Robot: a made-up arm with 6 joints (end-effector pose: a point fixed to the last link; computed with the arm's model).
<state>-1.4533 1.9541 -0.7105 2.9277 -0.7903 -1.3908</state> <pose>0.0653 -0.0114 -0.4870 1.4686 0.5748 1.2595</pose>
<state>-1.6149 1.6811 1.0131 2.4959 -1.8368 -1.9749</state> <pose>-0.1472 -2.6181 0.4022 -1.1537 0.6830 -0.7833</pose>
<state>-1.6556 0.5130 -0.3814 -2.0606 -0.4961 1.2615</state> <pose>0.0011 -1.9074 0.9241 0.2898 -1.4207 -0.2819</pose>
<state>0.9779 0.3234 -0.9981 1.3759 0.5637 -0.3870</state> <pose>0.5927 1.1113 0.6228 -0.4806 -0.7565 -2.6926</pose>
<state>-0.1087 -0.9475 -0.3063 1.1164 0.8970 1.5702</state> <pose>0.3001 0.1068 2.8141 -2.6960 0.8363 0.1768</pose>
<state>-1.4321 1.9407 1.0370 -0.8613 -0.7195 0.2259</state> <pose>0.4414 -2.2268 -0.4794 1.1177 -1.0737 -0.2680</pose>
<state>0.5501 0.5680 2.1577 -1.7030 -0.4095 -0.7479</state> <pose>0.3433 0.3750 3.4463 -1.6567 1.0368 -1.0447</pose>
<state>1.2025 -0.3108 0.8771 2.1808 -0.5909 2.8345</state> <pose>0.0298 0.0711 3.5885 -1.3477 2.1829 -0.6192</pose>
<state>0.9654 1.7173 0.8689 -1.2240 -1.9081 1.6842</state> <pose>1.1279 2.0075 -0.0418 -1.4383 -0.5010 -1.4795</pose>
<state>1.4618 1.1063 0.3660 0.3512 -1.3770 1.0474</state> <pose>0.3063 2.2878 0.6107 0.3430 -2.0925 -1.5727</pose>
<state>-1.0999 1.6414 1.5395 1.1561 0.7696 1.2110</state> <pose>1.3763 -2.4368 1.1274 -1.3671 1.5912 1.0789</pose>
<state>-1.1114 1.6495 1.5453 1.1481 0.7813 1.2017</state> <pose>1.3480 -2.4509 1.1162 -1.3648 1.5743 1.0752</pose>
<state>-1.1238 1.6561 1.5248 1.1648 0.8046 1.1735</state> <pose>1.3217 -2.4671 1.0674 -1.3529 1.5466 1.1162</pose>
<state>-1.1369 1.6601 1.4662 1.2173 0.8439 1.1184</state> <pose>1.2975 -2.4819 0.9645 -1.3232 1.4987 1.2225</pose>
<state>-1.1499 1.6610 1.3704 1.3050 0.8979 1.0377</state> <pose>1.2724 -2.4846 0.8099 -1.2675 1.4206 1.3931</pose>
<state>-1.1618 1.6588 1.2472 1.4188 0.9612 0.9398</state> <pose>1.2419 -2.4626 0.6213 -1.1798 1.3062 1.6079</pose>
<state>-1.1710 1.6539 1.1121 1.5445 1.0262 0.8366</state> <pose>1.2056 -2.4096 0.4267 -1.0630 1.1602 1.8350</pose>
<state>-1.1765 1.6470 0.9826 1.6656 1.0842 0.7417</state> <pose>1.1678 -2.3333 0.2553 -0.9316 1.0033 2.0401</pose>
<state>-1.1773 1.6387 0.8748 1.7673 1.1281 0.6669</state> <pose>1.1375 -2.2522 0.1282 -0.8108 0.8656 2.2003</pose>
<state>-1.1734 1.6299 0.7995 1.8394 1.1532 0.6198</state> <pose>1.1229 -2.1864 0.0518 -0.7238 0.7739 2.3073</pose>
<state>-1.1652 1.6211 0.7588 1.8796 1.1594 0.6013</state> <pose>1.1281 -2.1464 0.0208 -0.6821 0.7387 2.3659</pose>
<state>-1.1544 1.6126 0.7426 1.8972 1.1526 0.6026</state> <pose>1.1478 -2.1273 0.0188 -0.6747 0.7452 2.3925</pose>
